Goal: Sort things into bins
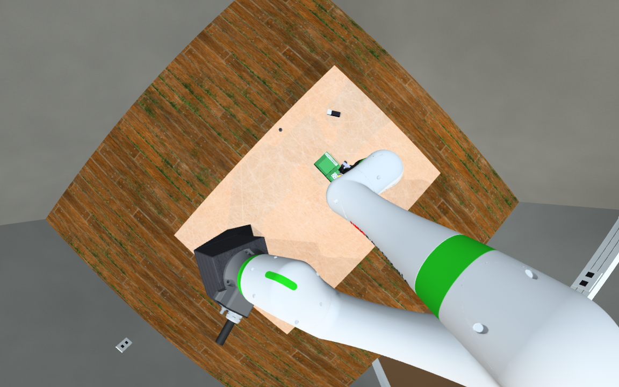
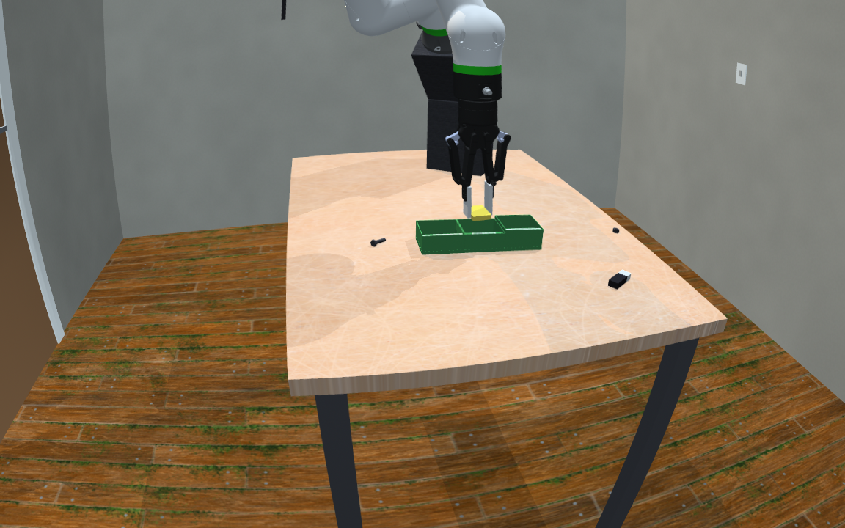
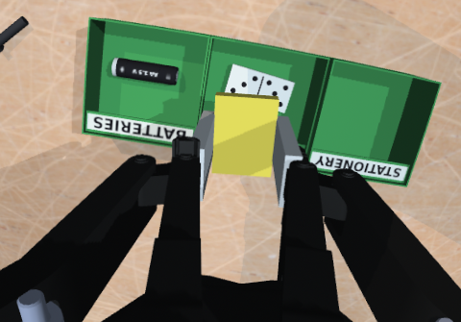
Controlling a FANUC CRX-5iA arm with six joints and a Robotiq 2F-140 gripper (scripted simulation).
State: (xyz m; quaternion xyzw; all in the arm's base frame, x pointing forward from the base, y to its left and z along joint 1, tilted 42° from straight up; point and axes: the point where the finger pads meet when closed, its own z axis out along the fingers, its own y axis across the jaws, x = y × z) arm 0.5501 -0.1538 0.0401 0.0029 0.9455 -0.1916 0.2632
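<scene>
The black-and-white eraser lies 25 cm ahead of my hand, 20 cm to the left of it and 10 cm below it. From my hand the other things lie so: yellow pad (3 cm below); green three-part bin (8 cm below, 2 cm to the left, 1 cm behind); white domino (9 cm below, 2 cm to the left, 2 cm behind).
</scene>
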